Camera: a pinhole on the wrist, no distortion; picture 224 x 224 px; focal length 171.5 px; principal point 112.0 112.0 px. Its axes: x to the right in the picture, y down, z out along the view. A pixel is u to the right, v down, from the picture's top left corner.
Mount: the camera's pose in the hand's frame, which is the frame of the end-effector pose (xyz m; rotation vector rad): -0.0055 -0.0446 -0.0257 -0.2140 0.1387 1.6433
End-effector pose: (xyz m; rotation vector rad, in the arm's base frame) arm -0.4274 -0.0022 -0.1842 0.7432 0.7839 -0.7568
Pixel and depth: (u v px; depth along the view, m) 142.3 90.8 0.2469
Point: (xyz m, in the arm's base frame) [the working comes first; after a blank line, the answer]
In the camera's frame: 0.0436 -0.0305 0.2469

-0.3111 -0.1421 -0.0725
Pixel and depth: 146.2 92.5 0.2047
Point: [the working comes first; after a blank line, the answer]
In the camera's frame: 0.0408 -0.0233 0.2047

-0.3371 -0.1145 -0.0926
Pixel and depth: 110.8 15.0 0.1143
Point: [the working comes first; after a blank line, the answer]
In the camera's frame: -0.0008 -0.0646 0.1143

-0.3845 -0.0967 -0.1877
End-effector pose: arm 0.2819 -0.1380 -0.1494 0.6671 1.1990 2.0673
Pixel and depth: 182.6 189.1 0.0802
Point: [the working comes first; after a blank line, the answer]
In the camera's frame: 0.0330 0.0361 0.0802

0.3438 -0.1504 -0.1329
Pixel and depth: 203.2 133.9 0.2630
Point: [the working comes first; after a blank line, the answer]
In the camera's frame: 0.1399 0.0336 0.2630

0.4217 -0.1297 0.0629
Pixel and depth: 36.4 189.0 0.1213
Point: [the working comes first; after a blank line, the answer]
In the camera's frame: -0.0535 0.0545 0.1213

0.4153 -0.0999 -0.1758
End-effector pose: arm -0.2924 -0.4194 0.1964 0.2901 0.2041 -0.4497
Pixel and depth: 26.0 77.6 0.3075
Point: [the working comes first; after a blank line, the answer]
In the camera's frame: -0.1542 -0.0617 0.3075

-0.2635 -0.6436 0.4469
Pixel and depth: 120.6 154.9 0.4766
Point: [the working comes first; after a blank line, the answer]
In the camera's frame: 0.0239 0.1192 0.4766

-0.3383 -0.4333 0.6548
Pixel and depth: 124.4 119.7 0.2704
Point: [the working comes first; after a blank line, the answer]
In the camera's frame: 0.0196 0.0121 0.2704

-0.2776 -0.4523 0.4313
